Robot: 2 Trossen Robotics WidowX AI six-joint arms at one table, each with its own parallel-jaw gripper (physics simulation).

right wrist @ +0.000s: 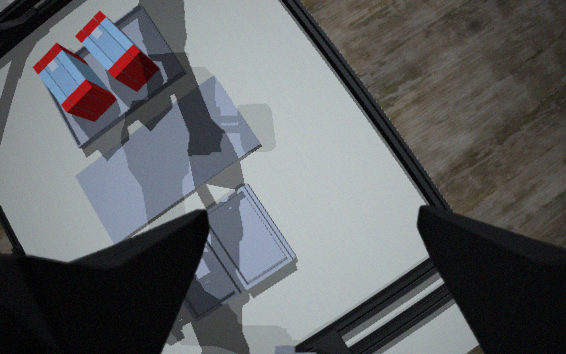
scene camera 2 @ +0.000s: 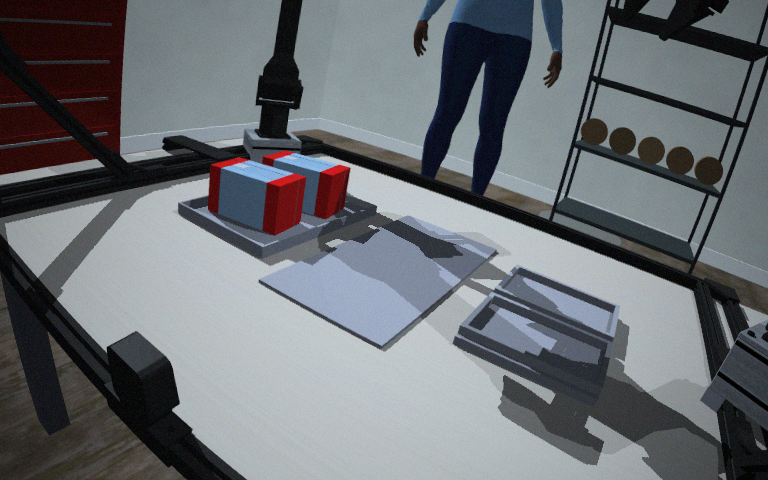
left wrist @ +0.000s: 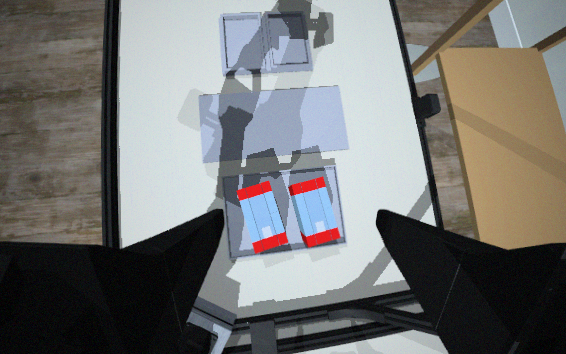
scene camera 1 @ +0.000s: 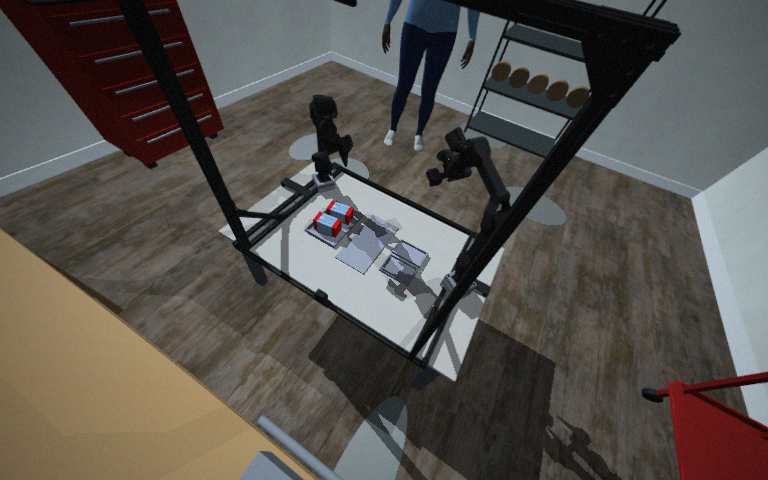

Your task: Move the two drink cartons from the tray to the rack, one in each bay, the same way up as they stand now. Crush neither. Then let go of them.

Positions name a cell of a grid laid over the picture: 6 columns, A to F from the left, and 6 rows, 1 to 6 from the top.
My left gripper (scene camera 1: C3) is open, holding nothing. My right gripper (scene camera 1: D3) is open, with nothing in its grasp. Also in view: a flat grey mat (scene camera 2: C4) and a grey tray (scene camera 2: C4).
My left gripper also shows in the left wrist view (left wrist: D4). My right gripper also shows in the right wrist view (right wrist: D4). The flat grey mat is seen too in the right wrist view (right wrist: C3), in the left wrist view (left wrist: C3) and in scene camera 1 (scene camera 1: C4).
